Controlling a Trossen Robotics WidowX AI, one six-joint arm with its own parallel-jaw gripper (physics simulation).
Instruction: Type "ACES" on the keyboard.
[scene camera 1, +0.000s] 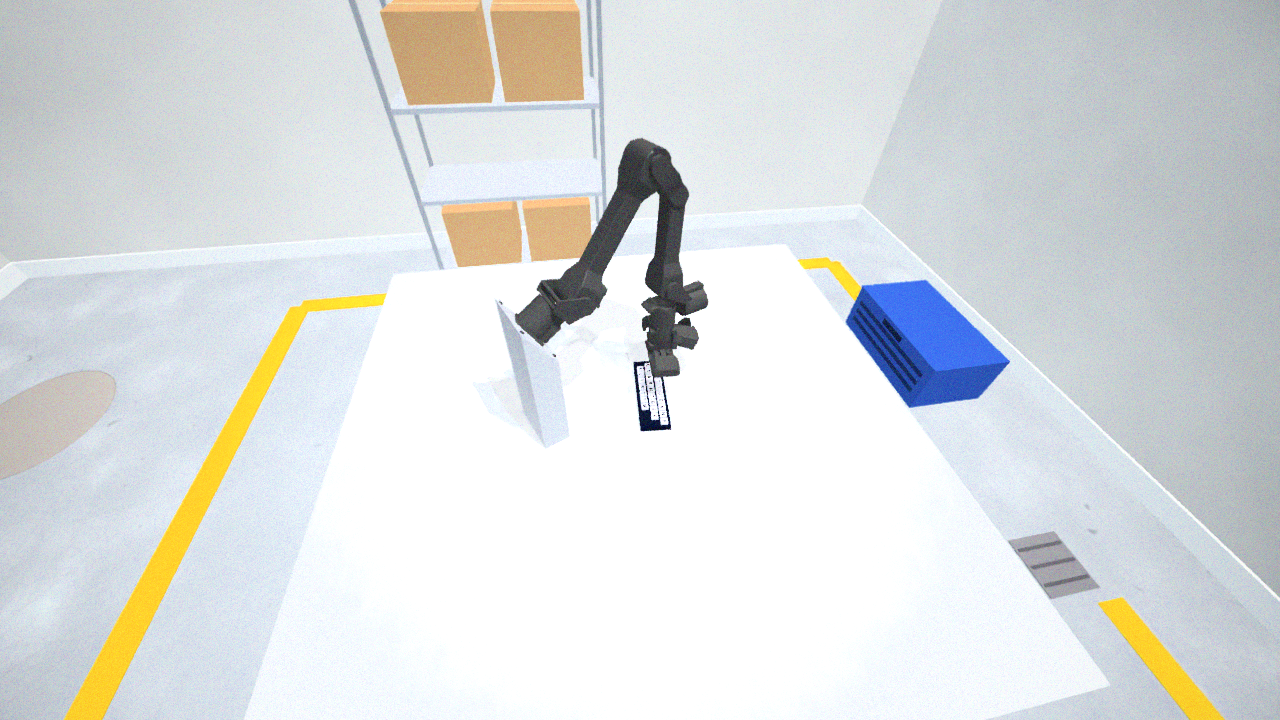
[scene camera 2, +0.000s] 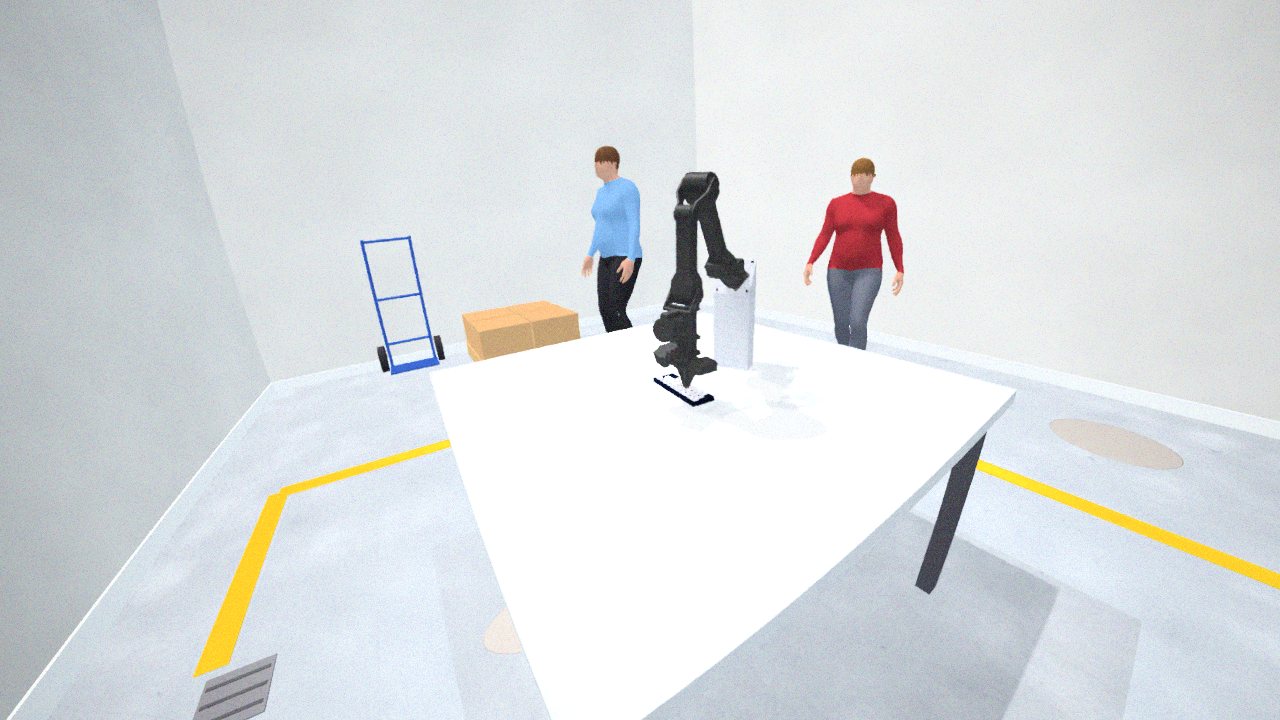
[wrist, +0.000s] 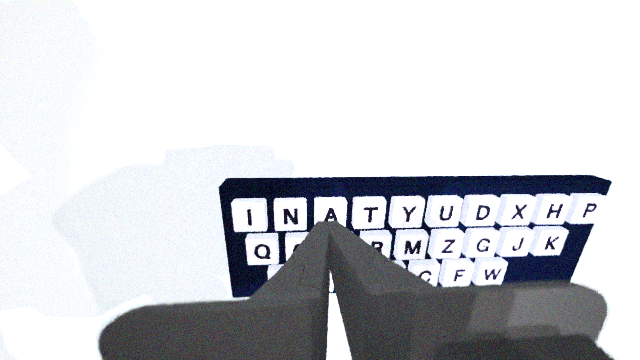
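Seen in the pictures: gripper, fingertip midpoint: (scene camera 2: 686, 387) (wrist: 326, 230); arm's base, link origin: (scene camera 1: 528, 330) (scene camera 2: 735, 277).
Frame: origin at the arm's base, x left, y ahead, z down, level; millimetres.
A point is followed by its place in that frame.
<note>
The dark blue keyboard (scene camera 1: 647, 424) @[x 48, y 221, z 271 mm] (scene camera 2: 706, 399) @[x 237, y 167, z 273 mm] (wrist: 400, 184) @[x 167, y 236, z 272 mm] with white keys lies on the white table (scene camera 1: 626, 573) @[x -269, y 258, z 283 mm] (scene camera 2: 626, 501) @[x 575, y 416, z 283 mm]. My gripper (scene camera 2: 686, 385) @[x 199, y 210, z 251 mm] (wrist: 326, 230) @[x 199, y 210, z 251 mm] is shut and empty, pointing down over the keyboard. In the wrist view its tips overlap the lower edge of the A key (wrist: 323, 206) @[x 201, y 215, z 267 mm], in the far row between N (wrist: 290, 212) @[x 215, y 207, z 267 mm] and T (wrist: 369, 212) @[x 178, y 219, z 267 mm]. The tips seem a little above the keys; contact cannot be told. A key that looks like C (wrist: 425, 274) @[x 132, y 193, z 267 mm] shows partly in the near row. The fingers hide several keys; E and S cannot be made out.
A white upright panel (scene camera 1: 533, 385) @[x -62, y 25, z 76 mm] (scene camera 2: 733, 326) @[x 24, y 13, z 145 mm] stands beside the keyboard, at the arm's base. A blue box (scene camera 1: 935, 331) is on the floor beyond the table's edge. Two people (scene camera 2: 617, 219) (scene camera 2: 861, 232), cartons (scene camera 2: 521, 331) and a blue hand truck (scene camera 2: 403, 297) are behind the table.
</note>
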